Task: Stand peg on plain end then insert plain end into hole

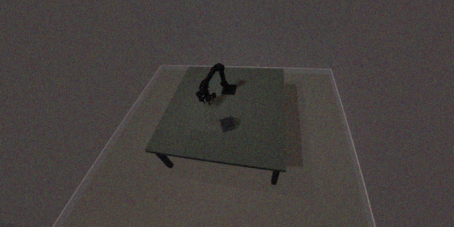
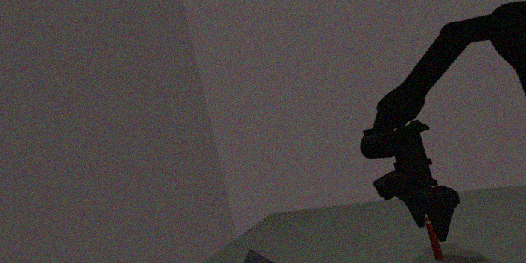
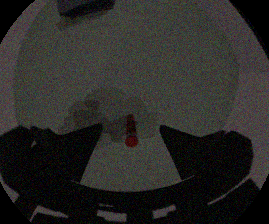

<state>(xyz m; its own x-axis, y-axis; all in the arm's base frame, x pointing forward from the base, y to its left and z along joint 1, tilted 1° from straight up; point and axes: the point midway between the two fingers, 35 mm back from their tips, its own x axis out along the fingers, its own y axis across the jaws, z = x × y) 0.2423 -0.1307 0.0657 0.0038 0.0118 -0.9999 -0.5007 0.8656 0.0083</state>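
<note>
My gripper tip is now 10 mm below the peg. Also, from my gripper tip: sloped panel 210 mm ahead, 270 mm to the left, 10 mm above.
</note>
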